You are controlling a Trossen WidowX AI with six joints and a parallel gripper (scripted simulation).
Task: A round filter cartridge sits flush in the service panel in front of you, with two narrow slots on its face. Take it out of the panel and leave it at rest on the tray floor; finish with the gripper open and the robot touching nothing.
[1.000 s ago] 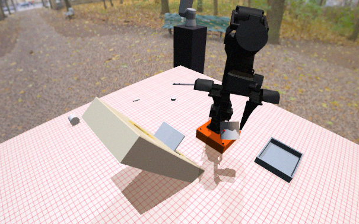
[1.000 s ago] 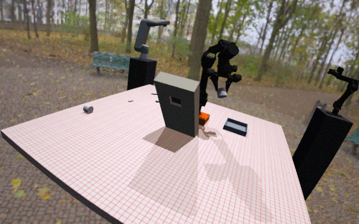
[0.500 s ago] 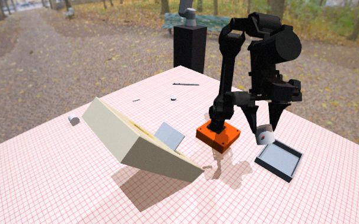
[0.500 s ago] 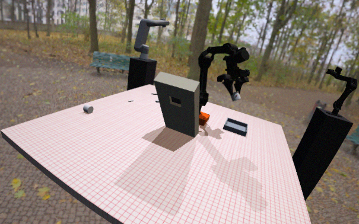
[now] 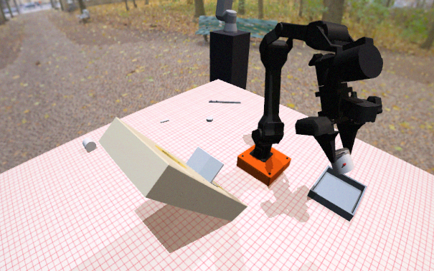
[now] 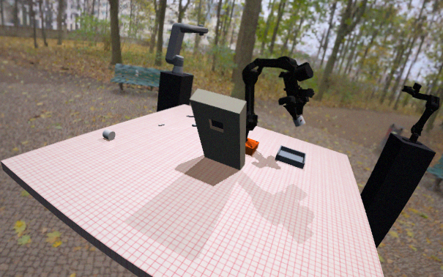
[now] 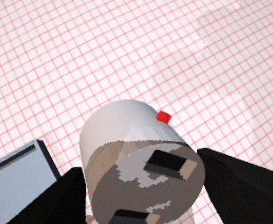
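Right now my gripper tip is 18 cm past the dark tray, 3 cm to the right of it and 25 cm above it. Also, from my gripper tip: cream service panel (19 cm ahead, 27 cm to the right, 9 cm below); white round filter cartridge (right at my gripper tip).
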